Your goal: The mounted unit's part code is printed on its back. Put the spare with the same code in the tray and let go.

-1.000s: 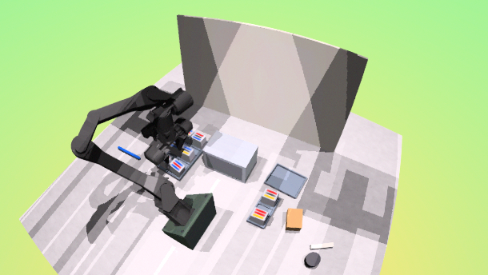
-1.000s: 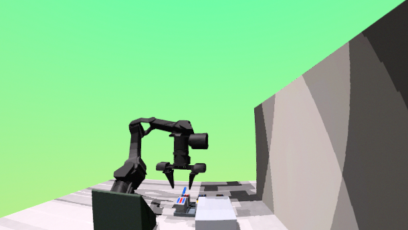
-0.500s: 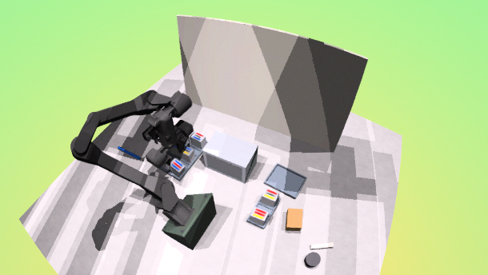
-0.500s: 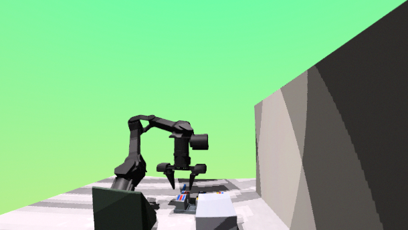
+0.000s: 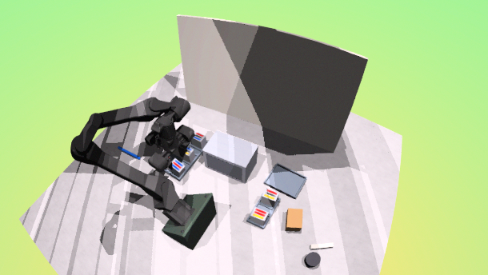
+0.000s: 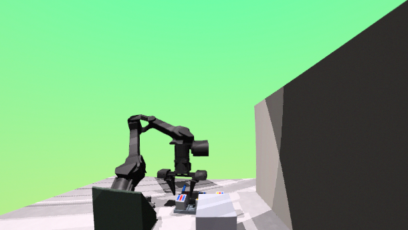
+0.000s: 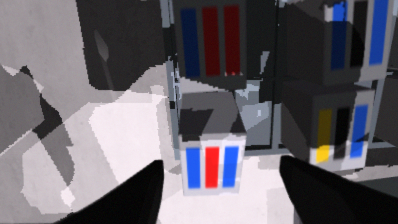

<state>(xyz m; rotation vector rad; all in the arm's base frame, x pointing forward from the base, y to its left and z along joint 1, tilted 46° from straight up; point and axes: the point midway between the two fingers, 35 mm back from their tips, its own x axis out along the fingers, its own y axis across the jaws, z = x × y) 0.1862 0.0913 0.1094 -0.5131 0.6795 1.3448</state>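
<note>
Right now the grey-blue tray is 120 mm ahead of my gripper tip, 370 mm to the right of it and 60 mm below it. Round my gripper tip: blue stick: 20 mm behind, 260 mm to the left, 60 mm below; mounted unit: 110 mm ahead, 150 mm to the right, 10 mm below; grey wall: 340 mm ahead, 170 mm to the right, 160 mm above.
</note>
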